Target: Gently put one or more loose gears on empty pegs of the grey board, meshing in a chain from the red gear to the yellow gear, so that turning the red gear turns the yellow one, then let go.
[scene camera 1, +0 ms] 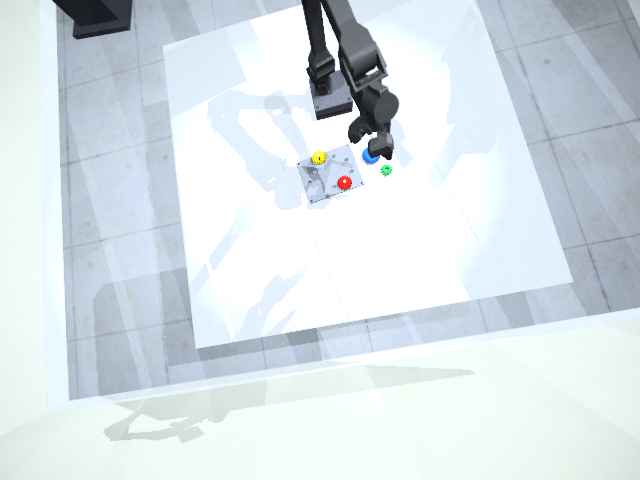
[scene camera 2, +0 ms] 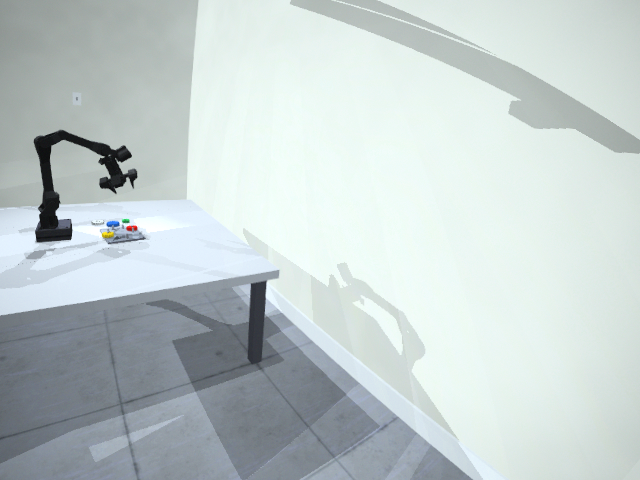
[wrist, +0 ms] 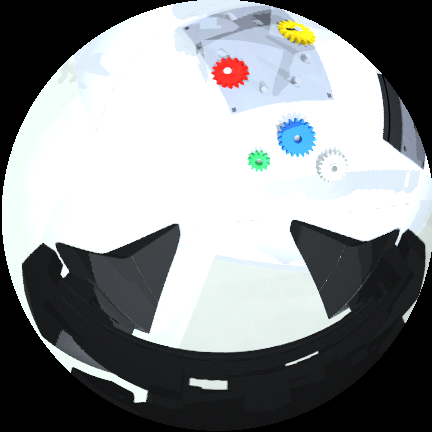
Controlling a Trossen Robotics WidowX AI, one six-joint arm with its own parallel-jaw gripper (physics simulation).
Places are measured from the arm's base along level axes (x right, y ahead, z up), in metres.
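Pixels of known places: gripper, fingertip midpoint: (scene camera 2: 124, 190) (wrist: 236, 227); arm's base, link origin: (scene camera 1: 323, 86) (scene camera 2: 49, 226).
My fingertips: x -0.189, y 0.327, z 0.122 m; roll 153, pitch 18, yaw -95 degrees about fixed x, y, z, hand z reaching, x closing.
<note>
For each thing: its top centre in the pictures, then the offset to it from my fingertips. "spot": a spot on its surface instead. Level surfaces: height alone.
- grey board, top centre: (wrist: 260, 37) (scene camera 1: 328, 169) (scene camera 2: 120, 228) dx +0.186, dy -0.017, dz -0.147 m
- red gear, surface spot: (wrist: 230, 77) (scene camera 1: 347, 181) (scene camera 2: 131, 226) spot: dx +0.121, dy +0.031, dz -0.155 m
- yellow gear, top centre: (scene camera 1: 318, 156) (scene camera 2: 107, 232) dx +0.221, dy -0.073, dz -0.152 m
- loose blue gear, top centre: (wrist: 297, 138) (scene camera 1: 371, 154) (scene camera 2: 112, 222) dx +0.029, dy -0.066, dz -0.161 m
- smaller green gear, top centre: (wrist: 258, 162) (scene camera 1: 386, 168) (scene camera 2: 125, 219) dx -0.021, dy -0.005, dz -0.161 m
- white gear, top centre: (wrist: 333, 168) (scene camera 2: 97, 220) dx -0.009, dy -0.146, dz -0.161 m
- white table, surface height: dz -0.178 m
The grey board (scene camera 1: 321, 193) (scene camera 2: 126, 239) (wrist: 315, 92) lies on the table, with several empty pegs. The red gear (scene camera 1: 344, 182) (scene camera 2: 131, 227) (wrist: 230, 77) and yellow gear (scene camera 1: 318, 157) (scene camera 2: 107, 235) (wrist: 303, 36) sit on it, apart. Beside it lie the loose blue gear (scene camera 1: 368, 156) (scene camera 2: 112, 223) (wrist: 300, 146), the smaller green gear (scene camera 1: 383, 170) (scene camera 2: 125, 220) (wrist: 253, 161) and the white gear (scene camera 2: 97, 222) (wrist: 326, 163), which the arm hides in scene camera 1. My gripper (scene camera 1: 371, 148) (scene camera 2: 124, 190) (wrist: 236, 227) is open and empty, high above the table near the loose gears.
The arm's base (scene camera 1: 332, 105) (scene camera 2: 53, 230) (wrist: 406, 125) stands on the white table (scene camera 1: 392, 248) (scene camera 2: 206, 258) behind the board, near the white gear. Walls stand beyond the table. Shadows of the arm fall across the board and table.
</note>
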